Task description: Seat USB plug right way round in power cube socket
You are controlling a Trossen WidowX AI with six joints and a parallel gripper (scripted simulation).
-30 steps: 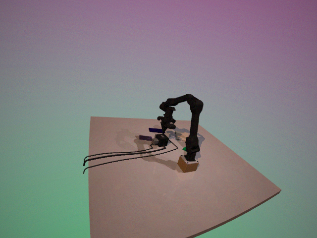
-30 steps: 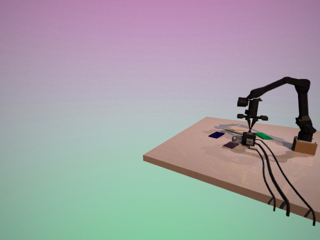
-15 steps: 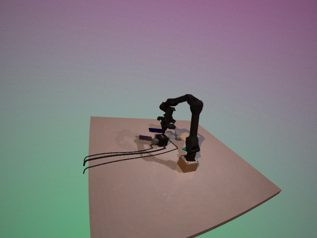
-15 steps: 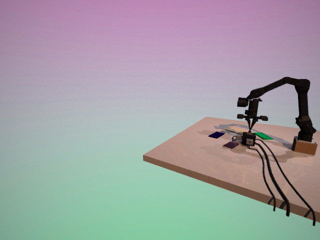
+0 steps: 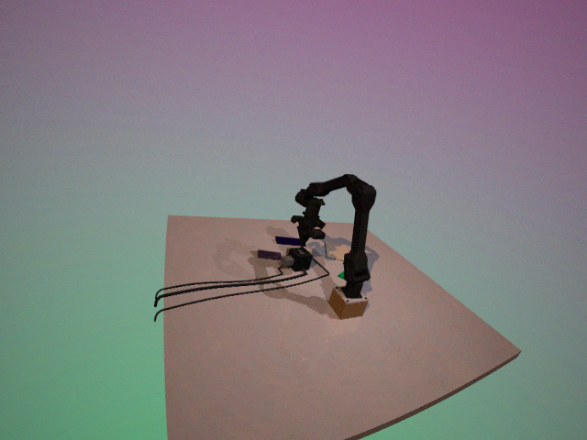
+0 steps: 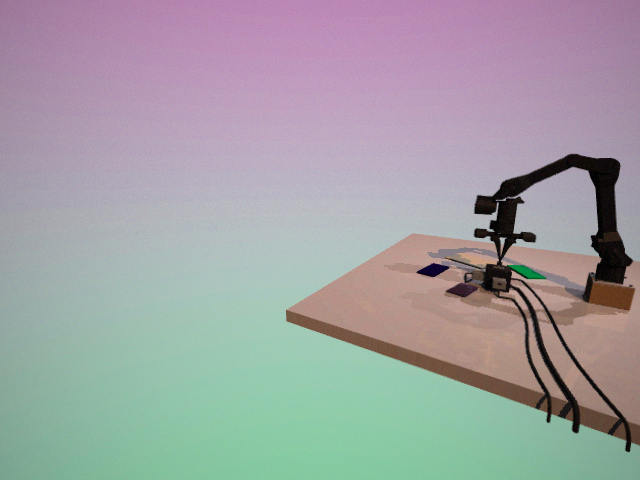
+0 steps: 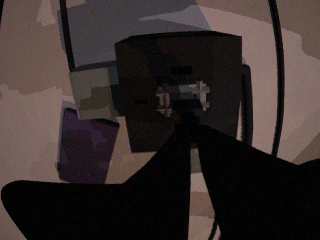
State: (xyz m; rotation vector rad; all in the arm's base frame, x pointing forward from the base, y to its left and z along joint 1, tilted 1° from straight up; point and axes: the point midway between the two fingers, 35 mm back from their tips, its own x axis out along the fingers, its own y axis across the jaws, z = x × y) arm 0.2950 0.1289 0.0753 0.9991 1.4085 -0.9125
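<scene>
Right now my gripper tip is 2 cm above the usb plug. From my gripper tip the other things lie so: beige pad 27 cm to the right, 18 cm ahead, 11 cm below; green card 26 cm to the right, 11 cm below, 4 cm behind; dark blue card 25 cm ahead, 11 cm below, 2 cm to the right.
</scene>
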